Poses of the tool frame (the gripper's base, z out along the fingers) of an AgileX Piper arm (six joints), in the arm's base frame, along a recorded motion.
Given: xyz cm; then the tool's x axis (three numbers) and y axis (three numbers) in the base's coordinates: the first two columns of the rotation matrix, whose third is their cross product.
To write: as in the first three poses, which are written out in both.
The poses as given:
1: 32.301, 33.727, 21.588, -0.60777, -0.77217, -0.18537, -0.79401, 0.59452, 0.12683
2: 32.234, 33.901, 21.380, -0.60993, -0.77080, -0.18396, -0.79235, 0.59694, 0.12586
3: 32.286, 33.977, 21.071, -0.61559, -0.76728, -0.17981, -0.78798, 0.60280, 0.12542
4: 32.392, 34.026, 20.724, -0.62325, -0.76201, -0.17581, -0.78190, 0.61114, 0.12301
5: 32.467, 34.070, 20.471, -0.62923, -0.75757, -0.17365, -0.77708, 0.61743, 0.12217
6: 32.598, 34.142, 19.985, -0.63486, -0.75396, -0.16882, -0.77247, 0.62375, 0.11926
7: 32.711, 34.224, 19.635, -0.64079, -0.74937, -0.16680, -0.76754, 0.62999, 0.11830
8: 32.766, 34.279, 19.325, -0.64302, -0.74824, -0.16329, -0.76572, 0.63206, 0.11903
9: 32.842, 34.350, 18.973, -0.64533, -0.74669, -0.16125, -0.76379, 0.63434, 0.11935
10: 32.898, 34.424, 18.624, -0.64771, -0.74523, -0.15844, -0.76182, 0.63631, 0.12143
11: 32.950, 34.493, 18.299, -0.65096, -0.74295, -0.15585, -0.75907, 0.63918, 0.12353
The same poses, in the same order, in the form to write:
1: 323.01, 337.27, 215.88, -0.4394, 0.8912, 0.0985, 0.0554
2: 322.34, 339.01, 213.80, -0.4382, 0.8919, 0.0977, 0.0552
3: 322.86, 339.77, 210.71, -0.4351, 0.8936, 0.0963, 0.0537
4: 323.92, 340.26, 207.24, -0.4308, 0.8960, 0.0941, 0.0529
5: 324.67, 340.70, 204.71, -0.4274, 0.8978, 0.0930, 0.0524
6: 325.98, 341.42, 199.85, -0.4242, 0.8996, 0.0904, 0.0512
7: 327.11, 342.24, 196.35, -0.4207, 0.9013, 0.0893, 0.0508
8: 327.66, 342.79, 193.25, -0.4196, 0.9020, 0.0889, 0.0492
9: 328.42, 343.50, 189.73, -0.4183, 0.9027, 0.0885, 0.0483
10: 328.98, 344.24, 186.24, -0.4171, 0.9033, 0.0888, 0.0467
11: 329.50, 344.93, 182.99, -0.4153, 0.9042, 0.0891, 0.0453
